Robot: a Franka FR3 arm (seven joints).
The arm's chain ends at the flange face. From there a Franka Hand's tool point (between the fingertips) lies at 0.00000 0.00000 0.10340 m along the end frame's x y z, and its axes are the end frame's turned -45 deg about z.
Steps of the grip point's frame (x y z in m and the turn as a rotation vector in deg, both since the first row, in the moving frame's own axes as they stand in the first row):
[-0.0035 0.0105 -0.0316 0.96 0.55 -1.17]
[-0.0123 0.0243 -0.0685 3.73 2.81 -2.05]
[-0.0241 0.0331 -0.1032 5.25 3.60 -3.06]
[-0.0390 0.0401 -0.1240 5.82 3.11 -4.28]
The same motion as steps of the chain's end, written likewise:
[0.0055 0.0118 -0.0316 1.07 -0.29 -1.17]
[0.0098 0.0342 -0.0682 4.62 -0.65 -2.05]
[0.0088 0.0517 -0.1026 6.26 -1.17 -3.06]
[0.0047 0.0672 -0.1233 6.31 -1.92 -4.28]

